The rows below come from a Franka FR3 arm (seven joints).
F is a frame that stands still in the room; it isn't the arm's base.
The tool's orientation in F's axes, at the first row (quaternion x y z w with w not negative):
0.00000 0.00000 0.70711 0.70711
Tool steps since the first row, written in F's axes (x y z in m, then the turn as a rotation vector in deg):
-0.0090 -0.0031 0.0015 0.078 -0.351 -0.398
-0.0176 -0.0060 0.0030 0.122 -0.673 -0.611
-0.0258 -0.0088 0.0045 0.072 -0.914 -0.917
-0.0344 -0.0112 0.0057 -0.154 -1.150 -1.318
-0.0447 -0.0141 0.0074 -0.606 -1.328 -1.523
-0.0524 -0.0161 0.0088 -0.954 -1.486 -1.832
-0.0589 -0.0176 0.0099 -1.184 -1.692 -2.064
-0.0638 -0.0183 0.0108 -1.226 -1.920 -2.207
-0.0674 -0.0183 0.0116 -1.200 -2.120 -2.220
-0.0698 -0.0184 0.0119 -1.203 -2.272 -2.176
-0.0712 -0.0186 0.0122 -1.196 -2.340 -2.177
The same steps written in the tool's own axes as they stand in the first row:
-0.0031 0.0090 0.0015 -0.351 -0.078 -0.398
-0.0060 0.0176 0.0030 -0.673 -0.122 -0.611
-0.0088 0.0258 0.0045 -0.914 -0.072 -0.917
-0.0112 0.0344 0.0057 -1.150 0.154 -1.318
-0.0141 0.0447 0.0074 -1.328 0.606 -1.523
-0.0161 0.0524 0.0088 -1.486 0.954 -1.832
-0.0176 0.0589 0.0099 -1.692 1.184 -2.064
-0.0183 0.0638 0.0108 -1.920 1.226 -2.207
-0.0183 0.0674 0.0116 -2.120 1.200 -2.220
-0.0184 0.0698 0.0119 -2.272 1.203 -2.176
-0.0186 0.0712 0.0122 -2.340 1.196 -2.177

